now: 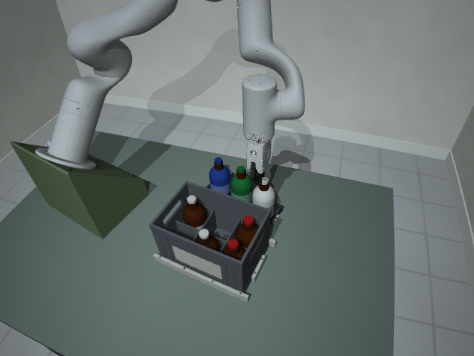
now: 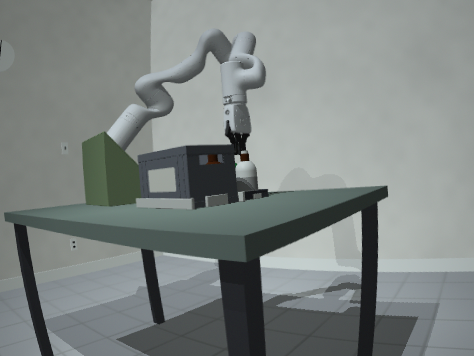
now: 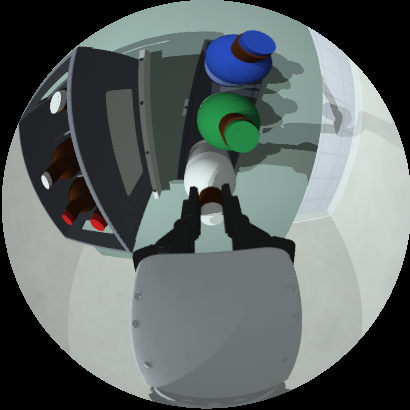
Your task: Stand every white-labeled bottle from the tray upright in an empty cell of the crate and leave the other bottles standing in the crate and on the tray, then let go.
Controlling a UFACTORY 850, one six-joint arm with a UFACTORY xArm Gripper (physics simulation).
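Observation:
The white-labeled bottle [image 1: 263,198] [image 2: 246,172] [image 3: 209,172], with a white cap and brown neck, stands upright at one end of the dark tray [image 1: 280,209] [image 3: 194,107]. My gripper [image 1: 257,178] [image 2: 240,149] [image 3: 210,195] points down and is shut on its neck, one finger on each side. A green bottle [image 1: 241,186] [image 3: 217,117] stands beside it, and a blue bottle [image 1: 220,176] [image 3: 227,62] is beyond the green one. The grey crate [image 1: 163,242] [image 2: 211,181] [image 3: 100,72] holds brown bottles with white caps and brown bottles with red caps. Its inner cells are partly hidden.
Light rails [image 1: 200,277] [image 2: 165,203] [image 3: 146,125] run along the crate's foot. The crate's wall stands close beside the tray. The arm's green wedge base [image 1: 60,192] [image 2: 97,175] stands to the left on the green table [image 1: 325,280] [image 2: 300,206].

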